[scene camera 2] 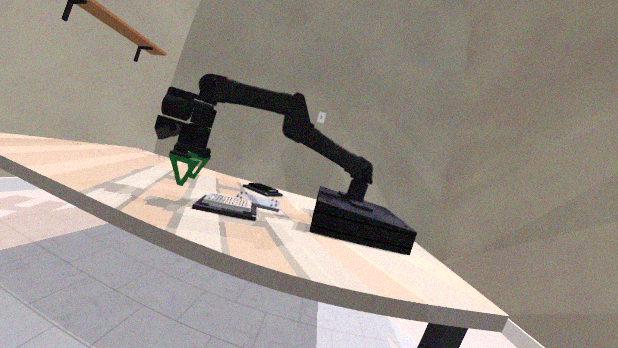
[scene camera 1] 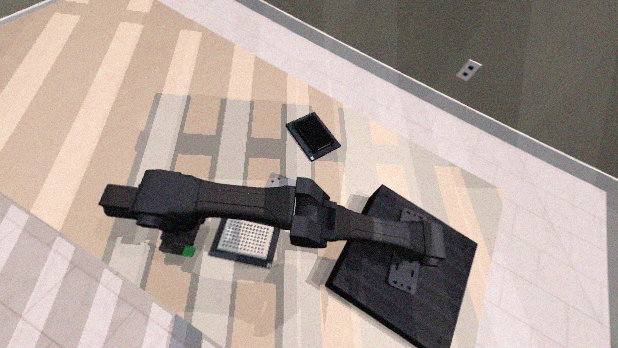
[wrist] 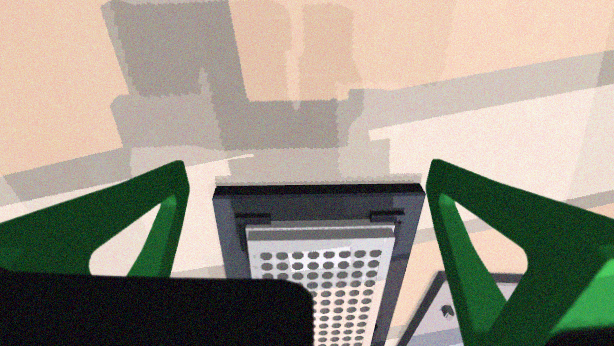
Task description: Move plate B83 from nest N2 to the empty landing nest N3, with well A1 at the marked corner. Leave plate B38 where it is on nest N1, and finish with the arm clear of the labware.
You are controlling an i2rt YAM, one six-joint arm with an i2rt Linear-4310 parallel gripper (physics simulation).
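Note:
A white many-welled plate (scene camera 1: pixel 246 237) (scene camera 2: pixel 227 201) (wrist: pixel 345 305) sits in a dark nest (scene camera 1: pixel 239 258) (scene camera 2: pixel 225 213) (wrist: pixel 320 202). A black plate (scene camera 1: pixel 314 132) (scene camera 2: pixel 266 187) sits in another dark nest farther back. Their labels cannot be read. A light grey nest with small pegs (scene camera 1: pixel 276 180) (scene camera 2: pixel 265 202) (wrist: pixel 432 330) lies between them, partly hidden by the arm in scene camera 1; no plate shows on it. My gripper (scene camera 1: pixel 188 251) (scene camera 2: pixel 187 181) (wrist: pixel 307 173) is open and empty, pointing down above the white plate's outer end. In the wrist view its green fingertips flank the dark nest's end; a black part hides the plate's lower left.
The arm's black base block (scene camera 1: pixel 360 260) (scene camera 2: pixel 362 230) stands on the table to the right of the nests. The arm's links pass over the area between the nests. The table's front edge (scene camera 2: pixel 210 257) runs along the near side. A wall shelf (scene camera 2: pixel 120 27) is at upper left.

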